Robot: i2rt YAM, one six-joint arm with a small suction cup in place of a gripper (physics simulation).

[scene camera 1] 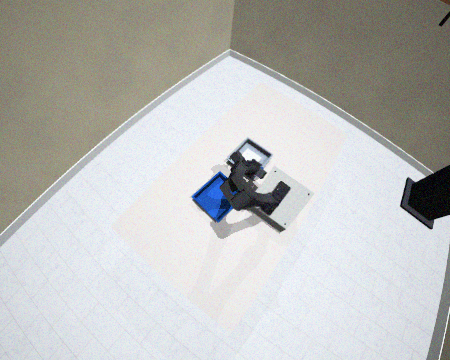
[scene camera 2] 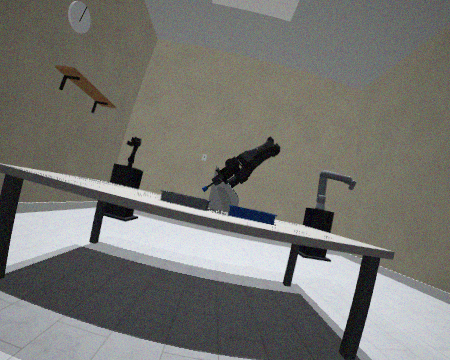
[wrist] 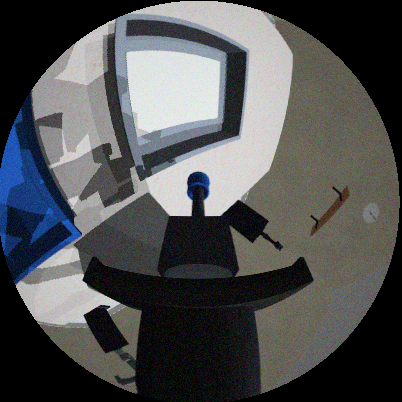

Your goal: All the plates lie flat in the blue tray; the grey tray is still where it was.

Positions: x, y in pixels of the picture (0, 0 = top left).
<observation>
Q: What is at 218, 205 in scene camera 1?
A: A blue tray.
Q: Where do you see my suction cup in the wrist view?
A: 195, 177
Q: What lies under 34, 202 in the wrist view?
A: A blue tray.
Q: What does my suction cup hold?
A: Nothing.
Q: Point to a grey tray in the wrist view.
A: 152, 152
</observation>
